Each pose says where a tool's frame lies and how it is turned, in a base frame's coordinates. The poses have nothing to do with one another.
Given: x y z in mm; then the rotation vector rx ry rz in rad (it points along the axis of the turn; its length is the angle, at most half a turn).
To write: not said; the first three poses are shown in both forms.
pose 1, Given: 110.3 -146.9 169.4 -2.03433 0.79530 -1.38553
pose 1, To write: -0.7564 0.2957 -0.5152 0.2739 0.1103 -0.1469 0.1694
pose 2, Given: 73.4 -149.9 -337.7 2.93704 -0.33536 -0.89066
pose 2, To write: 0.9510 -0.1086 -0.2884 0.0271 0.0734 -0.1499 -0.3377
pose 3, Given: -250.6 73.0 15.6 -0.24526 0.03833 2.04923
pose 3, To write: -0.1020 0.0159 0.8522 0.5130 -0.2506 0.0730 0.0156
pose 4, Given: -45.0 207.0 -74.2 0.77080 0.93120 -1.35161
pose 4, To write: 0.3347 0.4044 -0.5869 0.6164 -0.0450 0.2070 -0.0742
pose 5, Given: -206.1 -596.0 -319.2 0.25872 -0.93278 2.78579
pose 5, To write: 0.0873 -0.3148 0.9402 0.0961 -0.2061 -0.5960 -0.3192
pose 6, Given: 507.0 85.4 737.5 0.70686 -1.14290 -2.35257
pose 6, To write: 0.2548 -0.4120 -0.8481 0.2145 0.5070 0.0854 0.7375
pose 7, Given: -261.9 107.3 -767.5 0.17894 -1.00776 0.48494
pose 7, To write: 0.0848 -0.4774 0.2297 0.8439 -0.2619 0.1073 -0.7675
